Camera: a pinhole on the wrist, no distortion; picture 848 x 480 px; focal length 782.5 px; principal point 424.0 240.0 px. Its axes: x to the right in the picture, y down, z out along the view. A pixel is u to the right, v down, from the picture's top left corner.
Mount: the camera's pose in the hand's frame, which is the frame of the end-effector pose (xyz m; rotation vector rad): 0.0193 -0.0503 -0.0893 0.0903 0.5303 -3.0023
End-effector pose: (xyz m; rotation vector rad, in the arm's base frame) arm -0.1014 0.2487 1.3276 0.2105 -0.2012 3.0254
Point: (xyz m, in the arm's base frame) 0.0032 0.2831 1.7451
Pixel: 463 28
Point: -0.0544 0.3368 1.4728
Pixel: 505 159
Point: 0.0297 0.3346 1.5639
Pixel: 628 129
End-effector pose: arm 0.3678 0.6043 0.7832 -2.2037 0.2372 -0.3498
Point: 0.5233 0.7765 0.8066
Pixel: 147 229
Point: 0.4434 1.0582 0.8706
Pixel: 520 462
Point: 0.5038 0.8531 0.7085
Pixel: 320 72
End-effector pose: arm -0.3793 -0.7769 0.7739 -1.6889 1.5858 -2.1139
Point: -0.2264 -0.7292 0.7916
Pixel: 804 228
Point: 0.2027 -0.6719 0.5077
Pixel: outside the picture
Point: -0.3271 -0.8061 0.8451
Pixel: 218 46
